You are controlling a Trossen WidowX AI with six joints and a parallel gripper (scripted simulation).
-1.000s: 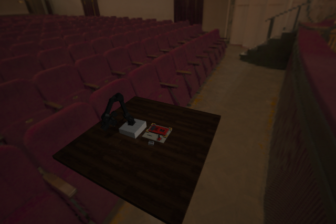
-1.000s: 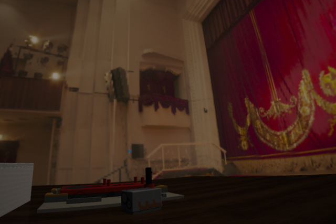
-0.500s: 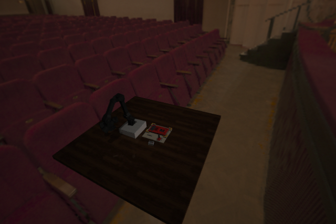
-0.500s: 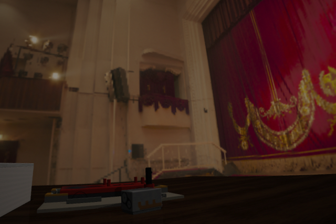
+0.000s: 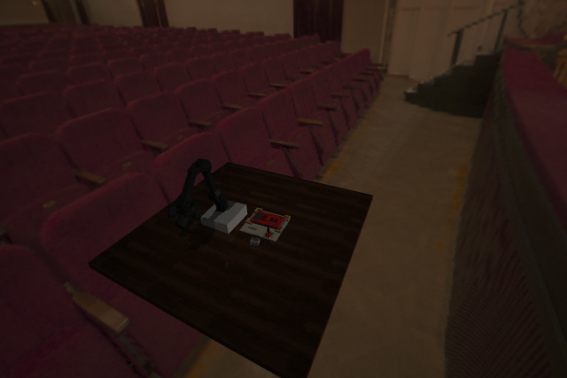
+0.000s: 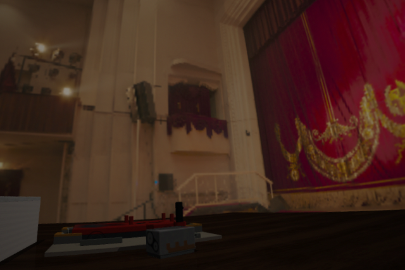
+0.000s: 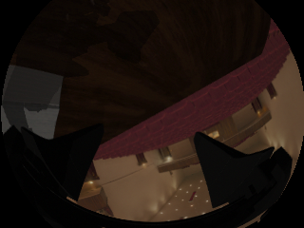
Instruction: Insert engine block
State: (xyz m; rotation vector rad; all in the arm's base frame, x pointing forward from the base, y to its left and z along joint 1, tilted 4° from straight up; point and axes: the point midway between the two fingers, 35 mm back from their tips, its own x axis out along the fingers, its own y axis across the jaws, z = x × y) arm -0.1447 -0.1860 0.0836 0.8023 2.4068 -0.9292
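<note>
My gripper tip is 47 cm short of the engine block, 10 cm above it and 1 cm to the right of it. From my gripper tip the other things lie so: baseplate (48 cm ahead, 19 cm to the left, 11 cm below).
</note>
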